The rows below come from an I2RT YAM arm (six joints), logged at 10 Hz.
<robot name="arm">
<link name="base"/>
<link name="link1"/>
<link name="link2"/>
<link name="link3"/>
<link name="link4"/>
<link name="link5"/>
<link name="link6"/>
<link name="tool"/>
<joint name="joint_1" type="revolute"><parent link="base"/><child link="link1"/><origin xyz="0 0 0.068" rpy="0 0 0"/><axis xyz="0 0 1"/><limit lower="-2.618" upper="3.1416"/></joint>
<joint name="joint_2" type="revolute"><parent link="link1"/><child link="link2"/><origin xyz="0.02 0.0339 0.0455" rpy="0 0 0"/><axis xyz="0 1 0"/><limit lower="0" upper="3.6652"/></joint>
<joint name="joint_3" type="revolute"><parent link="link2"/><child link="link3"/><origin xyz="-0.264 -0.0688 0" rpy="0 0 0"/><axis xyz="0 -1 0"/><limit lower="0" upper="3.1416"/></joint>
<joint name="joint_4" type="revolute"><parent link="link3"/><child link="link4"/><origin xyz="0.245 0.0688 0.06" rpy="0 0 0"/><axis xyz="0 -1 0"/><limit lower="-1.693" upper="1.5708"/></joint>
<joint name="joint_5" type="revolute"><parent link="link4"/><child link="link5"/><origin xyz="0.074 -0.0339 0.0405" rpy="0 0 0"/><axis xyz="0 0 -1"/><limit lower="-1.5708" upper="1.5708"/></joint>
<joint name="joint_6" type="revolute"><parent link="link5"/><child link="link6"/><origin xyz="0.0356 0 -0.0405" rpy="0 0 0"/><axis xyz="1 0 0"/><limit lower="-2.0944" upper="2.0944"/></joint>
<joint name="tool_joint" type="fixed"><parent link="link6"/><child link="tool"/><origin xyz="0 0 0" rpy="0 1.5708 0"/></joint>
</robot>
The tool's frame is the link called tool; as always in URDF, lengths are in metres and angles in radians.
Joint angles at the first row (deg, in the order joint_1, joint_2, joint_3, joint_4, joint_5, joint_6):
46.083 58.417 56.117 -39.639 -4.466 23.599
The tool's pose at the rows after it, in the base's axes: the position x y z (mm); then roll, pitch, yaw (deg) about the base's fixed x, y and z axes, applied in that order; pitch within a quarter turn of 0, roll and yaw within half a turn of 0:
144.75 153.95 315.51 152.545 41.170 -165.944
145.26 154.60 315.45 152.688 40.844 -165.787
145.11 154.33 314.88 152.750 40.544 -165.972
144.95 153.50 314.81 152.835 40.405 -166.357
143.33 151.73 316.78 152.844 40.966 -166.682
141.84 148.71 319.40 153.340 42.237 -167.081
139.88 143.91 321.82 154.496 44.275 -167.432
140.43 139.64 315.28 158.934 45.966 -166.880
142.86 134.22 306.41 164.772 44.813 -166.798
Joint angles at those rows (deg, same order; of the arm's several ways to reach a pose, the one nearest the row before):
45.967 58.683 56.322 -39.726 -4.737 23.533
45.974 58.985 56.551 -39.985 -4.833 23.555
45.966 58.984 56.503 -40.199 -4.753 23.789
45.882 58.865 56.479 -40.425 -4.504 24.046
45.948 58.244 56.510 -40.604 -4.004 24.089
45.859 57.342 56.458 -40.606 -2.860 23.771
45.641 55.946 56.046 -40.364 -0.972 23.003
45.398 55.087 54.259 -39.683 3.117 21.824
44.563 55.349 53.297 -41.603 7.448 21.860

